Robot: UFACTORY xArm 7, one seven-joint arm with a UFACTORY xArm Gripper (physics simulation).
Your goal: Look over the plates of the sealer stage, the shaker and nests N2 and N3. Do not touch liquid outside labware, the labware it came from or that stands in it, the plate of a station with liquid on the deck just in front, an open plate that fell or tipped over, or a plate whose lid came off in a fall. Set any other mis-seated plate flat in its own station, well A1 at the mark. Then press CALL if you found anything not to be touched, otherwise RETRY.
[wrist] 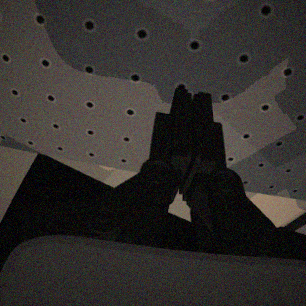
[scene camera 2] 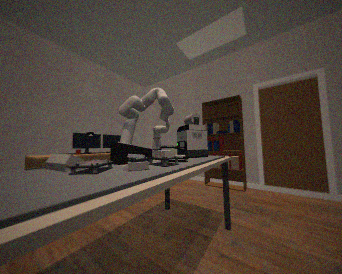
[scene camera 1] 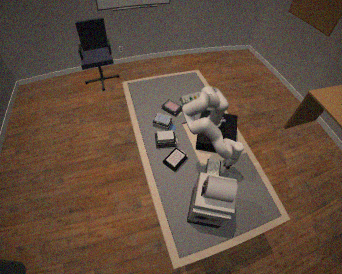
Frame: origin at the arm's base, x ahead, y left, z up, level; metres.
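Seen in the pictures: gripper, fingertip midpoint: point(wrist: 185, 112) point(scene camera 1: 227, 167); arm's base, link origin: point(scene camera 2: 125, 144) point(scene camera 1: 213, 121).
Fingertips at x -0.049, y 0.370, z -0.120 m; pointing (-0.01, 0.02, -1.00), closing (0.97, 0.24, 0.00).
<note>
Pixels of each thing's top centre, then the offset from my fingertips to it. "*": a spot on its surface instead. Level surfaces: height alone.
- deck, surface height: dz -0.016 m
- white-topped plate, top centre: point(scene camera 2: 163, 150) point(scene camera 1: 165, 135) dx +0.454, dy -0.299, dz +0.071 m
- bluish plate, top centre: point(scene camera 1: 162, 117) dx +0.459, dy -0.493, dz +0.062 m
- pinkish plate, top centre: point(scene camera 2: 93, 161) point(scene camera 1: 172, 105) dx +0.357, dy -0.667, dz +0.033 m
- small blue patch, surface spot: point(scene camera 1: 173, 127) * dx +0.370, dy -0.438, dz -0.011 m
- button panel, top centre: point(scene camera 2: 64, 153) point(scene camera 1: 192, 94) dx +0.153, dy -0.766, dz +0.067 m
My gripper point(scene camera 1: 227, 166) point(wrist: 185, 112) is shut and empty, low over the deck point(wrist: 90, 120) beside the sealer stage. A pale plate point(scene camera 1: 213, 165) is at the stage in front of the white sealer point(scene camera 1: 215, 202). Across the deck, a white-topped plate point(scene camera 1: 165, 135) sits on what looks like the shaker. Beyond it are a bluish plate point(scene camera 1: 162, 118) and a pinkish plate point(scene camera 1: 172, 106), probably at N2 and N3. A small blue patch point(scene camera 1: 173, 127) lies on the deck by the bluish plate. Seating details and well A1 marks are too small to tell. The button panel point(scene camera 1: 190, 98) is partly behind the arm.
Another pale plate point(scene camera 1: 175, 158) sits in a black nest nearer the sealer. The arm's black base point(scene camera 1: 230, 125) stands on the right side of the table. The white sealer point(scene camera 2: 194, 140) rises close to the arm. Dark shadows cross the perforated deck in the wrist view.
</note>
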